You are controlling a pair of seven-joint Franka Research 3 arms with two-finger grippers.
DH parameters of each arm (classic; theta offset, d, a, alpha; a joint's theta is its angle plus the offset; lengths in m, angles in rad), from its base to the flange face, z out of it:
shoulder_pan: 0 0.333 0 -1.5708
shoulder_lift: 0 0 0 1.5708
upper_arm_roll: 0 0.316 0.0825 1.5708
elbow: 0 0 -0.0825 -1.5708
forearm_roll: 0 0.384 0 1.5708
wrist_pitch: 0 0 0.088 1.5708
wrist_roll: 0 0.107 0 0
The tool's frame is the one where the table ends.
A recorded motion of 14 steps. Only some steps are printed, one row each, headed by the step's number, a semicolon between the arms.
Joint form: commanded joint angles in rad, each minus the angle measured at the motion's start. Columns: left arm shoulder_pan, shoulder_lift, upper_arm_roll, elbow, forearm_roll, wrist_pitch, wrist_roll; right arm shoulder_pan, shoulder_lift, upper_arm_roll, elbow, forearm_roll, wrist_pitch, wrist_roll.
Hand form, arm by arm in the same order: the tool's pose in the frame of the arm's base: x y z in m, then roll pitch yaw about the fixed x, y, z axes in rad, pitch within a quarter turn. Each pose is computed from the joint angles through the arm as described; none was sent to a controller.
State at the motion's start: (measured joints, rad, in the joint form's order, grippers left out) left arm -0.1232 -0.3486 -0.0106 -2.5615 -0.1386 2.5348 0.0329; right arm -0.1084 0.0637 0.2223 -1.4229 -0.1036 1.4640 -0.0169
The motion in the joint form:
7: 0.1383 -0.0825 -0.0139 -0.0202 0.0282 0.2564 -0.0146; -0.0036 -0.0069 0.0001 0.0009 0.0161 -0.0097 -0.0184
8: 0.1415 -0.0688 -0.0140 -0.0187 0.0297 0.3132 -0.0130; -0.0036 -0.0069 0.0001 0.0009 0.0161 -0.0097 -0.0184
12: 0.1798 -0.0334 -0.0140 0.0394 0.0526 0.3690 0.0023; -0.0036 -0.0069 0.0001 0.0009 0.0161 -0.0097 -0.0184
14: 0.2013 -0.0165 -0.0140 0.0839 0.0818 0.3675 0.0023; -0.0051 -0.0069 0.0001 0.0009 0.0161 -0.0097 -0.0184
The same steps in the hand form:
7: 0.4437 0.0004 0.4798 3.0530 -0.6376 0.0915; 0.5581 0.0474 0.6532 3.0678 0.0254 0.1354
8: 0.4477 0.0024 0.4821 3.0542 -0.6822 0.0964; 0.5581 0.0474 0.6532 3.0678 0.0254 0.1354
12: 0.4637 0.0193 0.5029 3.0877 -0.7629 0.0919; 0.5581 0.0474 0.6532 3.0678 0.0254 0.1354
14: 0.4729 0.0279 0.5174 3.1205 -0.7898 0.0746; 0.5582 0.0466 0.6532 3.0678 0.0254 0.1339

